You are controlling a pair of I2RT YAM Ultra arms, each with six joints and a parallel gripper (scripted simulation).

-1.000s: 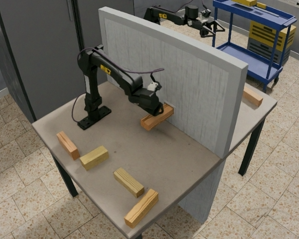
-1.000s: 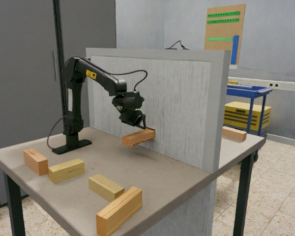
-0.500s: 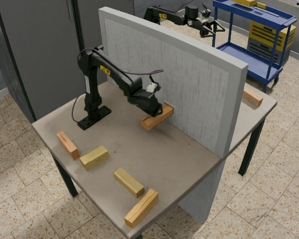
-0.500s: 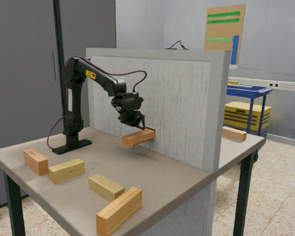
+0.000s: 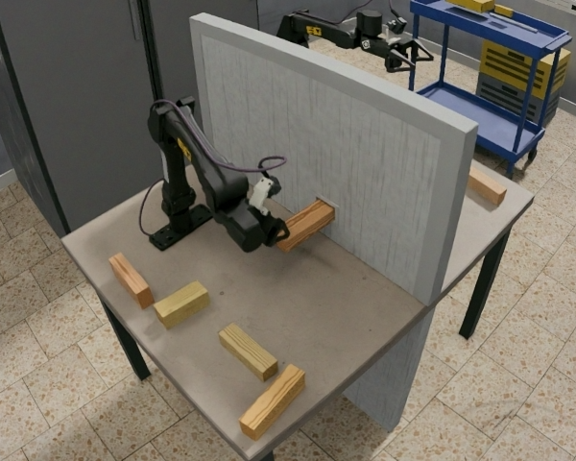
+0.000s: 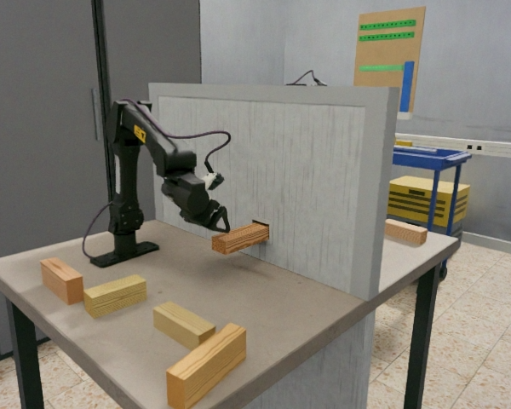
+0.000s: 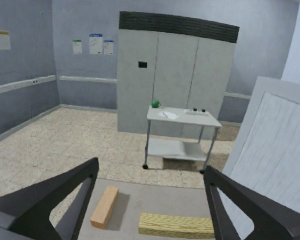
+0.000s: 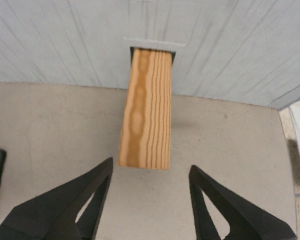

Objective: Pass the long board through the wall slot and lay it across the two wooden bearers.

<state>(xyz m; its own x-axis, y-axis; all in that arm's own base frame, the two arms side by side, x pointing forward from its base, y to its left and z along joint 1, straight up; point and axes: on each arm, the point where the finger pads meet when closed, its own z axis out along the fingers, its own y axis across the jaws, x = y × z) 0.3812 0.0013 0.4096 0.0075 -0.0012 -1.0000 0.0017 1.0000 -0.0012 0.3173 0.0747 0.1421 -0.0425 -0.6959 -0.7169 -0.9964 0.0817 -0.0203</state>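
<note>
Now: left hand 50 mm past the long board, 350 mm to the left of it and 320 mm above it. Also, from my left hand: yellow bearer: 140 mm ahead, 130 mm to the right, 390 mm below.
</note>
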